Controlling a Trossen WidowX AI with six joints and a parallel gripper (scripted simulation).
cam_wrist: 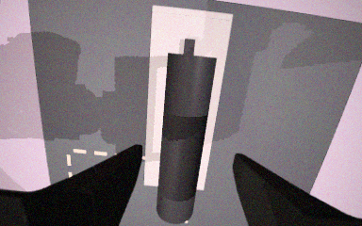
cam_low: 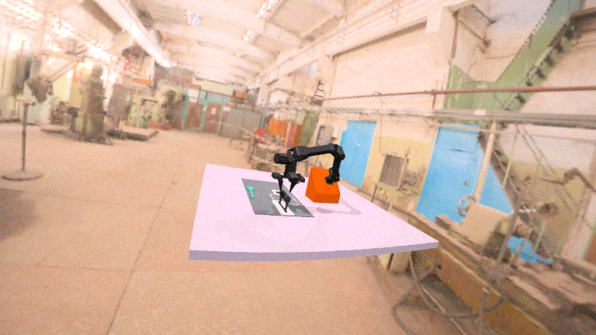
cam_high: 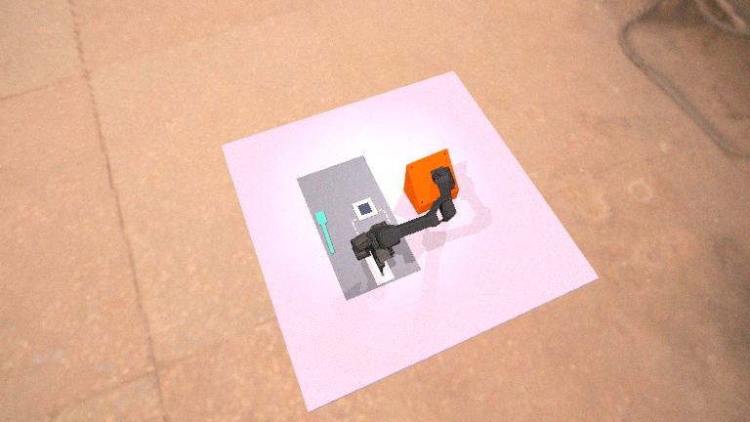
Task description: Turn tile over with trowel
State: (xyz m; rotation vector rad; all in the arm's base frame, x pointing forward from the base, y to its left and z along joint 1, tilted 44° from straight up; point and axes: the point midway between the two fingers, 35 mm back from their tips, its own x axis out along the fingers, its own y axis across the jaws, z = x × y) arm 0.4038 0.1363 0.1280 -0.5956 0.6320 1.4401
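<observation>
Now: the trowel 6 cm below my gripper tip and 2 cm to the left of it. The rest, counted from my gripper tip: teal flat tool (24 cm to the right, 13 cm ahead, 9 cm below); grey mat (21 cm to the right, 12 cm below); tile (25 cm to the right, 9 cm below, 7 cm behind).
</observation>
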